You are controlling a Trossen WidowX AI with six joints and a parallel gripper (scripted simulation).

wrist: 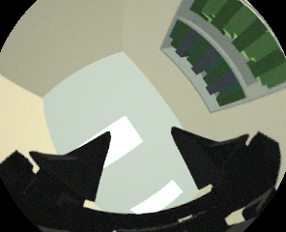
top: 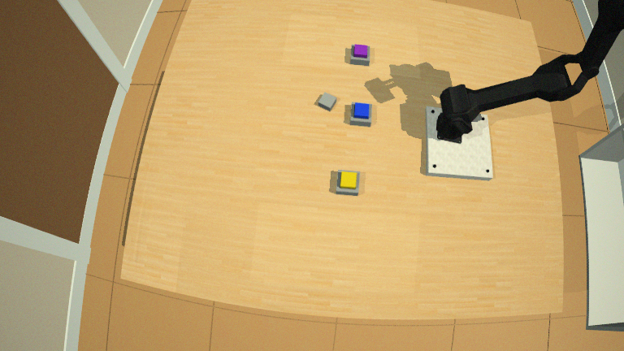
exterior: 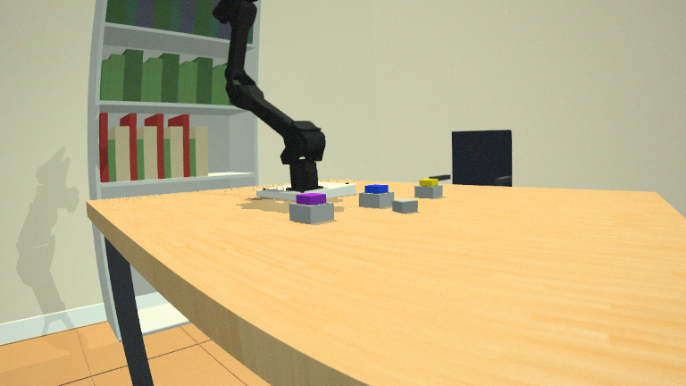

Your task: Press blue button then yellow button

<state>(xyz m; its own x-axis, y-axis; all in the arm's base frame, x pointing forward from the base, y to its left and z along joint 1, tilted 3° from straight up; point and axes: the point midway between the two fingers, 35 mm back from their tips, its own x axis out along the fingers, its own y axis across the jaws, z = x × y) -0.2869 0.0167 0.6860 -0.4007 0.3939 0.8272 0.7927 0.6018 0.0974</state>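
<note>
The blue button lies 520 mm ahead of my gripper tip, 10 mm to the left of it and 700 mm below it. Round my gripper tip: small grey block: 600 mm ahead, 720 mm below; then purple button: 550 mm ahead, 150 mm to the right, 700 mm below; then yellow button: 520 mm ahead, 180 mm to the left, 700 mm below.
</note>
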